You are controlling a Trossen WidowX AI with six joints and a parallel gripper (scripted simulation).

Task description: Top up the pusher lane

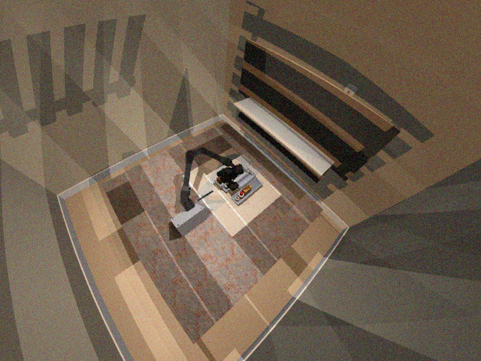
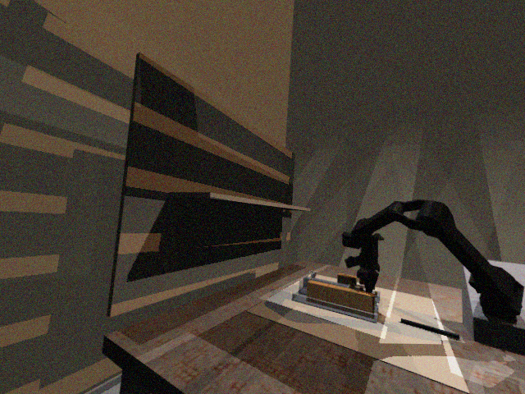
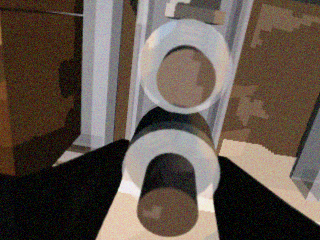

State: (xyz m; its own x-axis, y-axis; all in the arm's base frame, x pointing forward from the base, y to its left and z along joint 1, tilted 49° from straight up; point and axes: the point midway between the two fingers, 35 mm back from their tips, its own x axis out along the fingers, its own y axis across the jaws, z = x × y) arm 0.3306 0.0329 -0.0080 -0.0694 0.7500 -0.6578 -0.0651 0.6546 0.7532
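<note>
Right now my gripper tip is 14 cm short of the grey lane, 1 cm to the left of it and 3 cm above it. Also, from my gripper tip: thin black rod 17 cm behind, 4 cm to the left, 5 cm below; then wall shelf 50 cm ahead, 1 cm to the left, 32 cm above.
</note>
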